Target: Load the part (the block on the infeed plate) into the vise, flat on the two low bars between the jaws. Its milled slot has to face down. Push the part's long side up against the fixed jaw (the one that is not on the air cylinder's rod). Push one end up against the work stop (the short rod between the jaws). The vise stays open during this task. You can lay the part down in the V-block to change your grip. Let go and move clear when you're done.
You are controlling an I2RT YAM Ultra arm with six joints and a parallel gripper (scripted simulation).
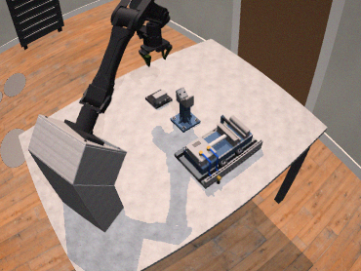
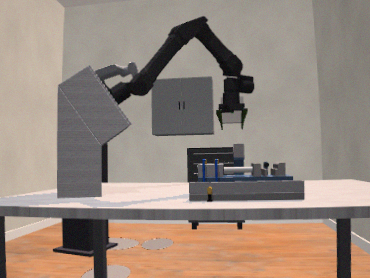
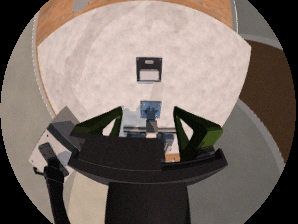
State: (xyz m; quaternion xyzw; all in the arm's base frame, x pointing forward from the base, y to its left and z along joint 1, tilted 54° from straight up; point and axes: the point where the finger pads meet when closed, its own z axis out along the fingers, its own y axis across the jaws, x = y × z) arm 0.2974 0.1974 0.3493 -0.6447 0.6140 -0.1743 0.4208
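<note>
Right now the grey part is 21 cm below my hand and 1 cm to the left of it. The rest, counted from my hand: dark infeed plate: 23 cm below, 1 cm to the left; moving jaw: 35 cm to the right, 16 cm below, 15 cm ahead; air cylinder rod: 36 cm to the right, 16 cm below, 10 cm ahead.
</note>
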